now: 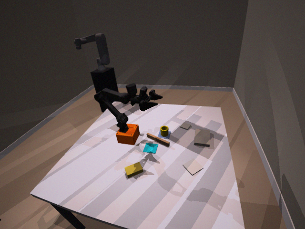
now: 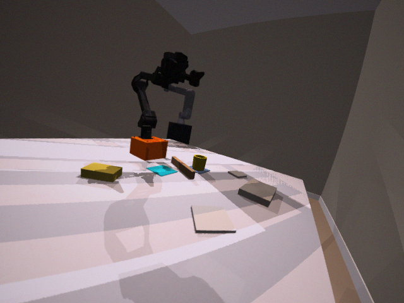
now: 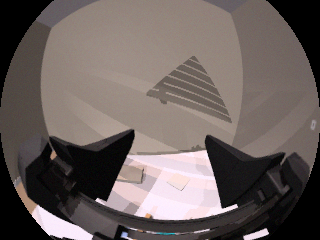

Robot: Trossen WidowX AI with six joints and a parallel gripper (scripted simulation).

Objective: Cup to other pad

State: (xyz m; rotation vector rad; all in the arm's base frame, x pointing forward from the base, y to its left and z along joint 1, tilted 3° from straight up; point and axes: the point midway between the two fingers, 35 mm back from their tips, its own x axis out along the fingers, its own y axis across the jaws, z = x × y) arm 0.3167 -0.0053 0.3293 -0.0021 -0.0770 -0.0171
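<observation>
Now: gripper tip 50 mm past the yellow cup, 170 mm to the right of it and 400 mm above it. The rest, counted from my gripper tip: blue pad: 50 mm behind, 180 mm to the left, 440 mm below; wooden bar: 80 mm behind, 80 mm to the left, 420 mm below; cyan pad: 100 mm behind, 10 mm to the right, 440 mm below.
</observation>
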